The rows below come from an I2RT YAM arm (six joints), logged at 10 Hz.
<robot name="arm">
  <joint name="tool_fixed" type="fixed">
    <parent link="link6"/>
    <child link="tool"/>
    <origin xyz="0 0 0" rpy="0 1.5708 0"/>
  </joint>
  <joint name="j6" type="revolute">
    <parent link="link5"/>
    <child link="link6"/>
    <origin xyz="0.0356 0 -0.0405"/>
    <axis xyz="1 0 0"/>
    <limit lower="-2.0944" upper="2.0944"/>
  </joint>
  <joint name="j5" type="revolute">
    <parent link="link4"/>
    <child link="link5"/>
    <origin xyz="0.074 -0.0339 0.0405"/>
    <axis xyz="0 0 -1"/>
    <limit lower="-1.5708" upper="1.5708"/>
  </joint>
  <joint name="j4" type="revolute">
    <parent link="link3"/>
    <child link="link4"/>
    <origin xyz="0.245 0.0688 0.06"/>
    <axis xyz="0 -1 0"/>
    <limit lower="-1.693" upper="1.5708"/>
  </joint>
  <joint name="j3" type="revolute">
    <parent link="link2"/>
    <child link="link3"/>
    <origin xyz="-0.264 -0.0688 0"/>
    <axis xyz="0 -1 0"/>
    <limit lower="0" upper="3.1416"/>
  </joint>
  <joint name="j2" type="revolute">
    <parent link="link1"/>
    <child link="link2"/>
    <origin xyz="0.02 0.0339 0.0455"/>
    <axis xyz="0 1 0"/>
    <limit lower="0" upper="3.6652"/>
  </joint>
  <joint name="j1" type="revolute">
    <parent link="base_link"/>
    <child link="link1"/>
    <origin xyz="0 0 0.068"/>
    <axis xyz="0 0 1"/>
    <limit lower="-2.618" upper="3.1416"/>
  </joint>
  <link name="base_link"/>
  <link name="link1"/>
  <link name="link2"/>
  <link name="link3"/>
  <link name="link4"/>
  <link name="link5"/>
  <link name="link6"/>
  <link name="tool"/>
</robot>
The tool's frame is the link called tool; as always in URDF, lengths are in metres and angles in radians.
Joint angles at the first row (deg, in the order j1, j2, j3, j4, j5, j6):
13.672, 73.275, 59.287, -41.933, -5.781, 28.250
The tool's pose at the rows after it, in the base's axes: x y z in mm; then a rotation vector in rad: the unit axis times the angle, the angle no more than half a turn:
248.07 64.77 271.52 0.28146 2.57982 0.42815
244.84 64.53 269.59 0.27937 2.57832 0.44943
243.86 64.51 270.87 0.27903 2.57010 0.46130
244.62 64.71 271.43 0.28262 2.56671 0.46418
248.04 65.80 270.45 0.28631 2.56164 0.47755
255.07 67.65 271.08 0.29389 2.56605 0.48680
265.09 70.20 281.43 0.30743 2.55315 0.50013
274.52 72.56 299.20 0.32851 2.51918 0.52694
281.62 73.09 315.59 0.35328 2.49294 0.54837
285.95 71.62 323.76 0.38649 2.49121 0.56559
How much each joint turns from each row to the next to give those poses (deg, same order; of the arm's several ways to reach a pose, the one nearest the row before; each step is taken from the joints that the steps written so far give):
0.021, -0.263, -0.919, 0.656, -1.006, -0.022
0.001, -0.807, -1.070, 0.525, -0.852, 0.198
0.000, -0.415, -0.130, 0.261, -0.349, 0.174
0.000, 0.108, 0.151, 0.155, -0.022, 0.197
-0.002, 0.700, 0.154, 0.917, -0.416, 0.348
-0.020, 1.728, 1.399, 0.132, -0.371, 0.395
0.000, 2.031, 3.649, -0.853, -0.175, 0.787
-0.022, 1.574, 4.722, -1.158, -0.284, 1.377
-0.263, 1.312, 4.372, -1.596, -0.285, 1.245
-0.545, 1.048, 2.710, -1.661, -0.611, 1.181

